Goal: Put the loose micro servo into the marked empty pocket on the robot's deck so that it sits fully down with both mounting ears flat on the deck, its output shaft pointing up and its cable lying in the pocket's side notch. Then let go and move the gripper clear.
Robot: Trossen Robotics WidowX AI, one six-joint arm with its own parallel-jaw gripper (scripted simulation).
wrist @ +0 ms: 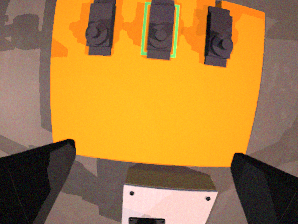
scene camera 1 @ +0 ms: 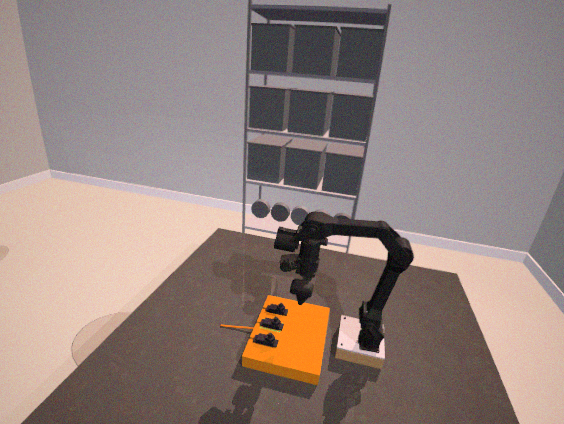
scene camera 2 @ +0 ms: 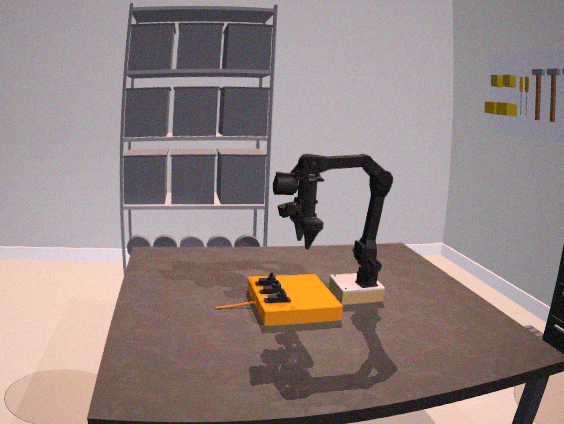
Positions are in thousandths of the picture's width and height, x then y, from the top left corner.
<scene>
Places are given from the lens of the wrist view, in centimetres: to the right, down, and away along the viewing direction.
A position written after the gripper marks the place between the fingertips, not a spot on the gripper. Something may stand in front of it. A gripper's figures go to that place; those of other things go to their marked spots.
gripper (wrist: 522, 699): 0, 2, 10
orange deck (wrist: 421, 480): -3, 0, 26
</scene>
